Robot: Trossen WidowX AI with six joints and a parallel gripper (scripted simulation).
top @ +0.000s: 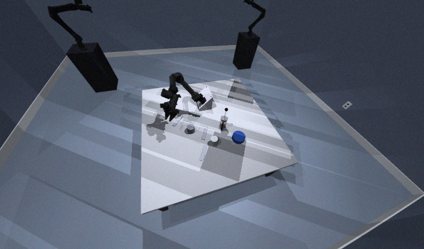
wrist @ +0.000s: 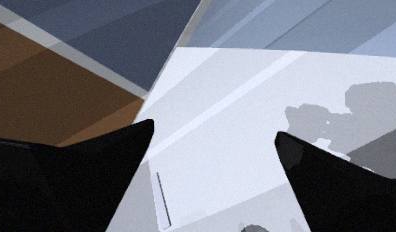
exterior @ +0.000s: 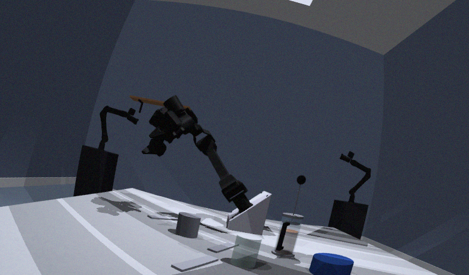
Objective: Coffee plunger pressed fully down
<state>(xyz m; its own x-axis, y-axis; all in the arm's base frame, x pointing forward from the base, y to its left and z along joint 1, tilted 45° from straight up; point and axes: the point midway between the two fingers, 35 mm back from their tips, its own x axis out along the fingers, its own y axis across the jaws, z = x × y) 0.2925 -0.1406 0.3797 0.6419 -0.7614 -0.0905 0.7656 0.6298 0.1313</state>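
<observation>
The coffee press lies 48 cm to the left of my gripper tip, 13 cm below it and 2 cm ahead of it. Round my gripper tip: blue puck: 59 cm to the left, 23 cm below, 18 cm ahead.
</observation>
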